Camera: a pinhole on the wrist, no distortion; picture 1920 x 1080 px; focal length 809.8 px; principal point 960.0 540.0 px. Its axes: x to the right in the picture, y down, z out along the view. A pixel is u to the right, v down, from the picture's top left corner.
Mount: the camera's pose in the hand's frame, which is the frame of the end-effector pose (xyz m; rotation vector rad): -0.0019 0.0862 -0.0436 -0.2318 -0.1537 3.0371
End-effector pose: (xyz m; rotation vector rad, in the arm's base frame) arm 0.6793 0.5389 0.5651 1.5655 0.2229 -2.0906
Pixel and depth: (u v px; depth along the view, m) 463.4 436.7 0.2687
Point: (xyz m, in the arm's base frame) 0.4831 0.3297 0.5450
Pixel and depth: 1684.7 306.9 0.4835
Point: 0.5624 0.3353 1.1836
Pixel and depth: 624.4 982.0 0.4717
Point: 0.1890 0.5299 0.5715
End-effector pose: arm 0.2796 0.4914 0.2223 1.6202 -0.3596 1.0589
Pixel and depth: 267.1 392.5 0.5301
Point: 0.6695 0.0716 0.5742
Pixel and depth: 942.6 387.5 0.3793
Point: 0.3194 0.1340 0.2655
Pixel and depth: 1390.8 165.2 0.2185
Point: 0.1498 0.2423 0.2241
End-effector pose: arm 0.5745 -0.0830 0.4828 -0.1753 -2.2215 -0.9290
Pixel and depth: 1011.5 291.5 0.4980
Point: 0.4613 0.3782 0.3054
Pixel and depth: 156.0 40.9 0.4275
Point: 0.1364 0.3712 0.6513
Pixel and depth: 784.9 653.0 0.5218
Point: 0.2721 0.1994 0.2376
